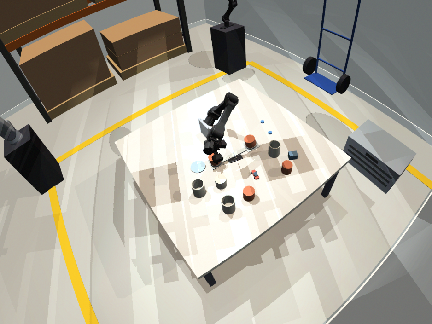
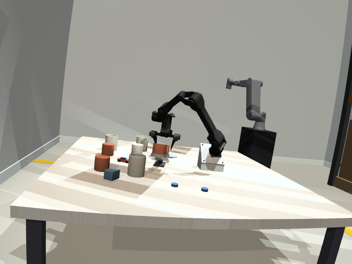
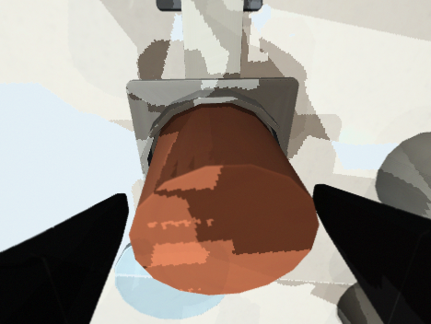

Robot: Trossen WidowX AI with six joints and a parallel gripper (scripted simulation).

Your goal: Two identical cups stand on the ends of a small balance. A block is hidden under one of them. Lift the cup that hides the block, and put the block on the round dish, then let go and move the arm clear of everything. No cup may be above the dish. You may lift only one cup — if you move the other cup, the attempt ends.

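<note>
Now: gripper tip 2 cm above the pale green block. From my gripper tip the other things lie so: round pale blue dish: 7 cm behind, 10 cm to the right, 6 cm below; then cream cylinder: 16 cm ahead, 6 cm to the right, 3 cm below; then balance: 4 cm ahead, 13 cm to the left, 3 cm below.
</note>
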